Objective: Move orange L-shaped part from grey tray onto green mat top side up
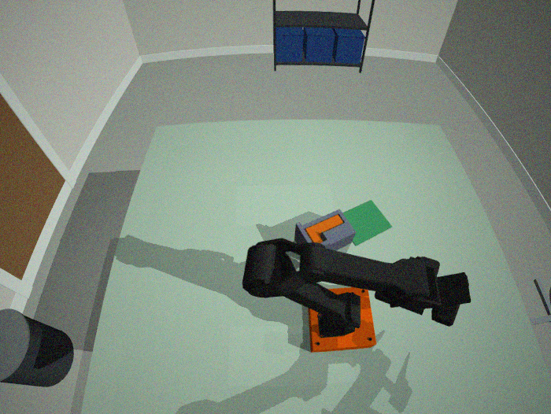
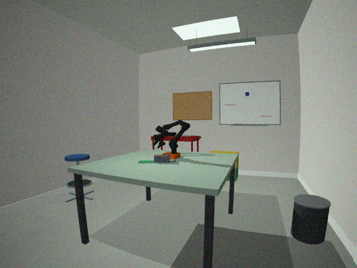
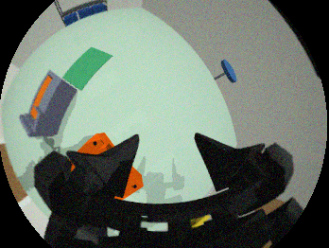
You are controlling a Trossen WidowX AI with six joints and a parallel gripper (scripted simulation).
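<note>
Right now the orange L-shaped part is 240 mm ahead of my gripper tip, 210 mm to the left of it and 60 mm below it. The rest, counted from my gripper tip: green mat: 310 mm ahead, 60 mm to the left, 120 mm below.
</note>
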